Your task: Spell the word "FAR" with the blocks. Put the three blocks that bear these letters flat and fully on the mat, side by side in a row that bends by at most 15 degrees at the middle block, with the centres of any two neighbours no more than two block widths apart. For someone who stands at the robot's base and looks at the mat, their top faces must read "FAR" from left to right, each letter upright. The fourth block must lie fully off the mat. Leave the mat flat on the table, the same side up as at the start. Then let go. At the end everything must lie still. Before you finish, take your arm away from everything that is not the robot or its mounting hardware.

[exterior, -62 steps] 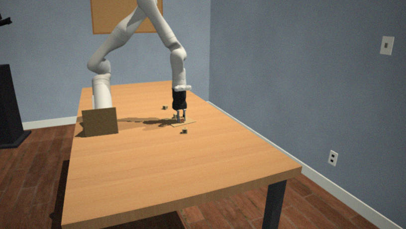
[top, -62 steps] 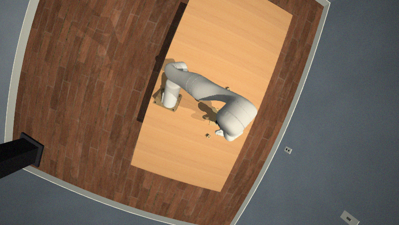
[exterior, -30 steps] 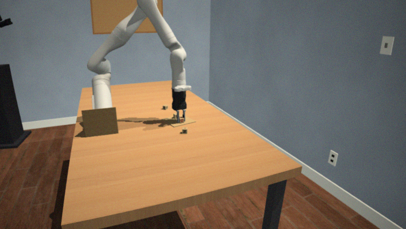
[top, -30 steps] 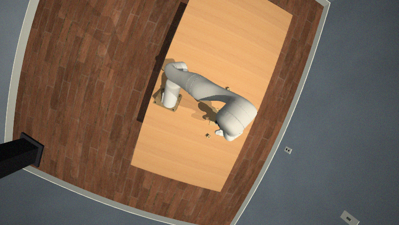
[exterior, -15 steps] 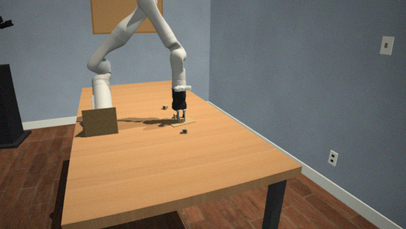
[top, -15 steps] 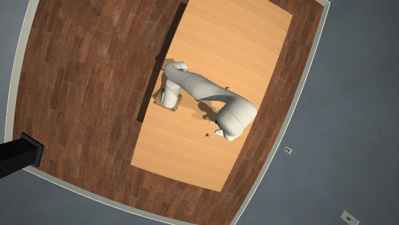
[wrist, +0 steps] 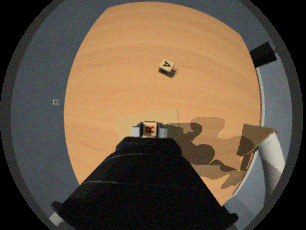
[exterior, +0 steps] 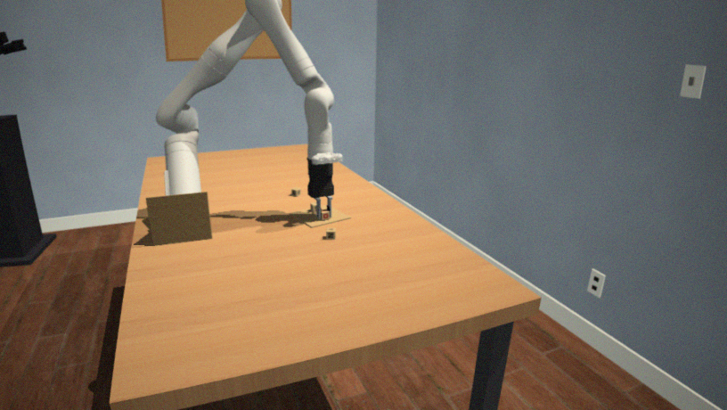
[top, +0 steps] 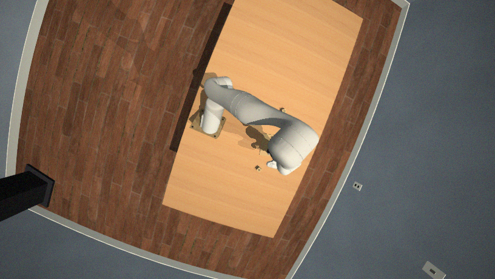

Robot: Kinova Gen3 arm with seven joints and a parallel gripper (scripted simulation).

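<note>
The tan mat is 40 mm to the left of my hand, 20 mm below it and 10 mm behind it.
</note>
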